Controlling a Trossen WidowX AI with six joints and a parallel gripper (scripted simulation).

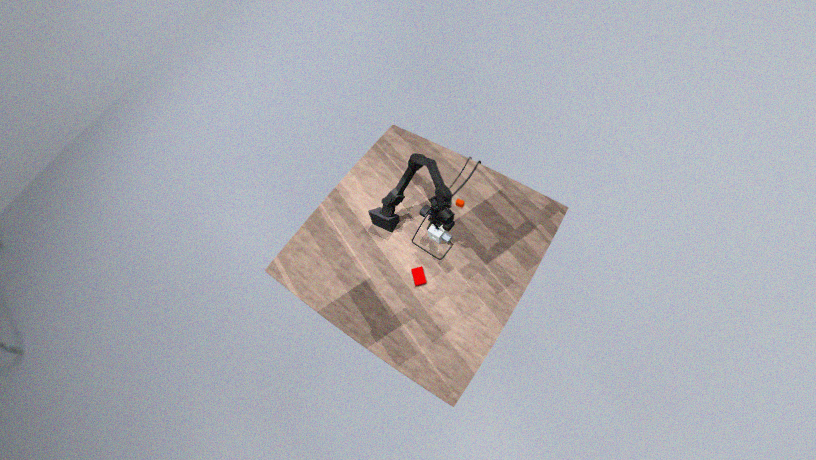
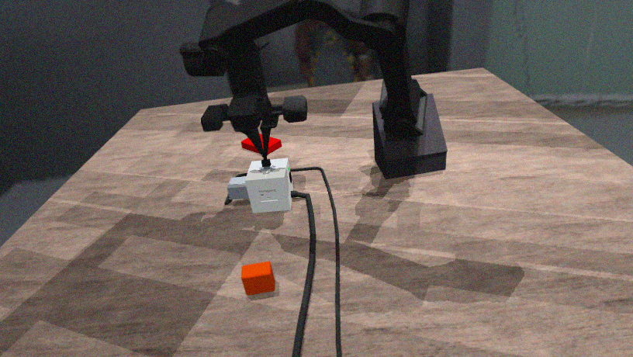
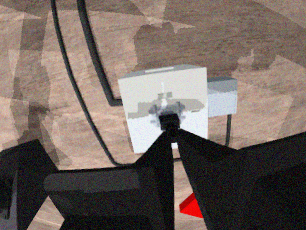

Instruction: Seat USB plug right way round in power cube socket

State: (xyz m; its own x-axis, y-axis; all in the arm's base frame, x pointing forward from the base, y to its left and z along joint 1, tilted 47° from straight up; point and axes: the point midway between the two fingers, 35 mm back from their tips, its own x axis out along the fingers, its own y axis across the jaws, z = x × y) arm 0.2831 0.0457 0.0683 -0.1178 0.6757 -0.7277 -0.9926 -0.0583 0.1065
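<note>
Right now my gripper tip is 20 mm above the black USB plug. Round my gripper tip: red flat block: 260 mm to the right, 100 mm below, 50 mm ahead; orange block: 240 mm to the left, 90 mm below.
</note>
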